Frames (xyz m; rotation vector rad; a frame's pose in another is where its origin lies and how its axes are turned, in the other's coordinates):
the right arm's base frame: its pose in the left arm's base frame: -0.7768 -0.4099 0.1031 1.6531 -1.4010 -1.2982
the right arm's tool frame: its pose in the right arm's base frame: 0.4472 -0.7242 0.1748 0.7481 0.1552 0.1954
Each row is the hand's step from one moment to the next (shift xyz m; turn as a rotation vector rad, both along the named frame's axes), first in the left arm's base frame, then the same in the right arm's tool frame.
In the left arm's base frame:
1: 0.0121 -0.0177 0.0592 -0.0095 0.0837 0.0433
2: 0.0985 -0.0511 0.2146 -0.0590 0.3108 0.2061
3: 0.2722 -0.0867 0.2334 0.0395 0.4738 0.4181
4: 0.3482 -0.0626 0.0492 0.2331 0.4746 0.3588
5: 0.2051 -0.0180 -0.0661 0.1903 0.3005 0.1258
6: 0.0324 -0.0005 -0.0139 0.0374 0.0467 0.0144
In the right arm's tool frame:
1: 0.0139 0.0150 -0.0595 -0.0852 0.0300 -0.0286
2: 0.0344 0.0060 -0.2391 -0.3173 0.1529 -0.1361
3: 0.0592 -0.1421 -0.3353 -0.4962 0.1635 -0.3576
4: 0.0405 -0.2914 -0.2025 -0.5047 -0.0361 -0.3902
5: 0.0099 -0.2135 -0.0329 -0.3167 -0.1062 -0.1753
6: -0.0006 -0.0352 -0.0019 -0.0494 -0.0258 -0.0261

